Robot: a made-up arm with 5 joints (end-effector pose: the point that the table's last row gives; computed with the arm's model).
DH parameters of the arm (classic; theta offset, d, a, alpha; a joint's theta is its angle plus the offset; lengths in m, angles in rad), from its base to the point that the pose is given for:
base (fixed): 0.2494 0 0.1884 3.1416
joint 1: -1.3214 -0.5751 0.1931 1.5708
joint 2: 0 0.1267 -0.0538 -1.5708
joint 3: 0 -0.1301 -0.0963 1.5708
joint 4: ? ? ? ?
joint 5: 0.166 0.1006 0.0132 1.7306
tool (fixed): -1.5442 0.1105 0 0
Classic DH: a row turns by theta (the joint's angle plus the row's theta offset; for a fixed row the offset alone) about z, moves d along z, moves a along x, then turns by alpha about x.
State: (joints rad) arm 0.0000 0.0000 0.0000 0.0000 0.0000
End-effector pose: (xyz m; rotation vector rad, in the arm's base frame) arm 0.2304 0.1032 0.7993 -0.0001 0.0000 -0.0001
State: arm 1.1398 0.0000 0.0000 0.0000 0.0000
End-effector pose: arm 0.2541 0.0267 0.7993 -0.0001 0.0000 -1.1399
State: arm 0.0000 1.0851 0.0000 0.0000 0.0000
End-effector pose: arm 0.2304 0.3742 0.8004 -1.0852 0.0000 0.0000
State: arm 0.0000 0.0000 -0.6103 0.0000 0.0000
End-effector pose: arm 0.2463 0.2181 0.7993 -0.0001 0.0000 0.6102
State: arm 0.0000 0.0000 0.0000 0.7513 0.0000
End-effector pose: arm 0.2304 0.1637 0.7647 -0.7514 0.0000 0.0000
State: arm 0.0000 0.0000 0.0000 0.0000 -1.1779
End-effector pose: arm 0.2363 -0.0060 0.7449 1.1624 -0.0310 0.1874
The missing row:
joint 4: -0.1638 -0.2735 -0.0022 -0.162
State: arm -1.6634 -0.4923 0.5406 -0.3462 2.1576
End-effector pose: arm 0.1545 0.0987 0.5739 -1.4143 -0.4848 0.8662
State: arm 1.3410 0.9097 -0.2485 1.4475 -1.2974
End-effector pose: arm 0.5141 0.0524 0.7878 -0.6912 0.9016 -0.8497
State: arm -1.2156 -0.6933 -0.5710 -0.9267 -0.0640
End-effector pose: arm 0.2281 0.1477 0.6585 1.4576 1.1316 1.5322
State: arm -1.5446 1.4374 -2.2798 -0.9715 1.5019
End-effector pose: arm -0.2388 -0.1823 0.4973 1.5379 0.0611 -1.8706
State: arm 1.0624 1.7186 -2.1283 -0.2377 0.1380
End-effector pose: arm 0.4581 0.3639 0.4007 0.0894 1.8250 0.6759
